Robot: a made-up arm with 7 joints.
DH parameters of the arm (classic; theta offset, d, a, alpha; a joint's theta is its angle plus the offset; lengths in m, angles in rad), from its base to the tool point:
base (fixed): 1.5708 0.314 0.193 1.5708
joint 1: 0 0.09 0.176 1.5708
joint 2: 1.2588 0 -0.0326 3.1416
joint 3: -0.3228 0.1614 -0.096 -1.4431
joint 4: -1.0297 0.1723 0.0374 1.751
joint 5: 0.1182 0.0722 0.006 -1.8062
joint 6: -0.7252 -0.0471 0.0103 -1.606
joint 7: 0 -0.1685 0.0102 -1.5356
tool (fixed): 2.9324 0.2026 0 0
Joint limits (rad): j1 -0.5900..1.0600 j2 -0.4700..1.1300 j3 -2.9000..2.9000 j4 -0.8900..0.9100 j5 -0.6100..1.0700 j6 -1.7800..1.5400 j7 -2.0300..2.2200
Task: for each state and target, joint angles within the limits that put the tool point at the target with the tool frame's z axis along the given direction. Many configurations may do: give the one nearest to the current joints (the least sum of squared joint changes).
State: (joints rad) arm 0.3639 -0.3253 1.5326 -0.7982 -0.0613 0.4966 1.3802
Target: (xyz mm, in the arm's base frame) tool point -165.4 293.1 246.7 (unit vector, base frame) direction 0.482 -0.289 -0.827
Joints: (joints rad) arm -0.5290 0.3877 0.9915 -0.4173 0.0672 0.1493 1.5099
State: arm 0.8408 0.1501 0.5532 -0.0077 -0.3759 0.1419 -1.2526
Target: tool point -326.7 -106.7 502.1 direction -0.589 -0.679 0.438
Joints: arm 0.9694 -0.1169 0.7824 -0.2092 0.2439 0.0298 -1.8438
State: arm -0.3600 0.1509 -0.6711 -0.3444 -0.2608 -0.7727 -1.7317
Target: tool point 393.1 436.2 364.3 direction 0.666 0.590 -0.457
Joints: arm 0.3152 0.6777 -1.2347 -0.8900 -0.5911 -1.5565 -1.6812
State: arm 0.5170 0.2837 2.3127 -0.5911 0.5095 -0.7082 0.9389
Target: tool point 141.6 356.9 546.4 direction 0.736 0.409 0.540
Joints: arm -0.0006 0.7967 2.0216 -0.2909 0.5919 -1.1765 0.6607
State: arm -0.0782 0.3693 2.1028 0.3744 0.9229 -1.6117 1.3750
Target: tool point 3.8 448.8 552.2 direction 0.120 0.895 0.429
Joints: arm 0.3538 0.5600 1.8400 0.3551 0.4497 -1.6580 1.3541
